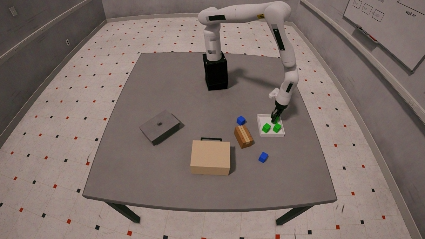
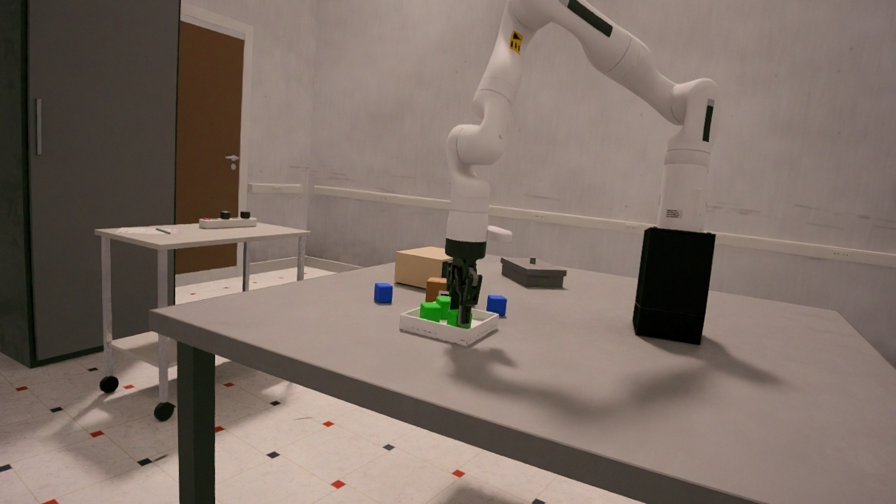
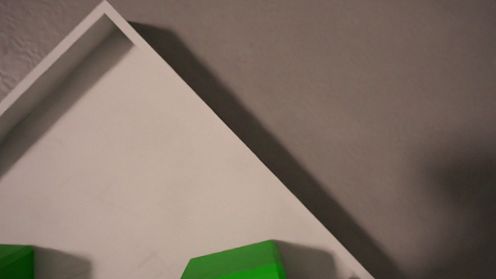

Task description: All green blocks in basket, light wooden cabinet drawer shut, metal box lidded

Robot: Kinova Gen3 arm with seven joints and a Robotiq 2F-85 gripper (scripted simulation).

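Now: the white basket 40 mm ahead of my hand, 30 mm below it and 20 mm to the right of it. Also, from my hand: light wooden cabinet: 330 mm ahead, 320 mm to the right, 10 mm below; brown cardboard box: 180 mm to the right, 160 mm ahead, 10 mm below; drawer: 320 mm to the right, 320 mm ahead, 10 mm below.
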